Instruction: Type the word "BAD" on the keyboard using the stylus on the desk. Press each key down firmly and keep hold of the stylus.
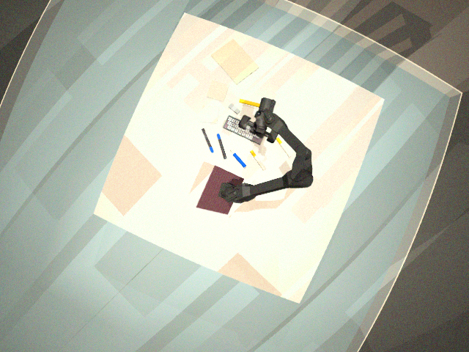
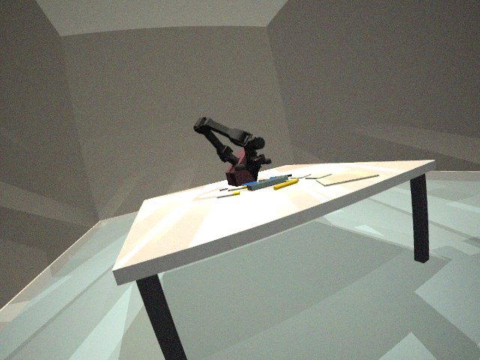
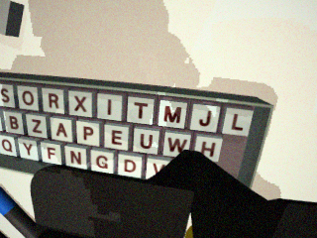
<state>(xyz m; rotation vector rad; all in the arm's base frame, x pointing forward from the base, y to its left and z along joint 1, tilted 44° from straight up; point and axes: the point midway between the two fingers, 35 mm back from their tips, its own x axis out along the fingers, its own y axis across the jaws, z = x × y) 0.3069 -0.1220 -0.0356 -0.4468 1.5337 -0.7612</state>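
The stylus lies 140 mm behind my gripper tip, 70 mm to the left of it and 30 mm below it. Also, from my gripper tip: yellow bar 160 mm ahead, 70 mm to the left, 30 mm below; grey block 100 mm ahead, 150 mm to the left, 30 mm below.
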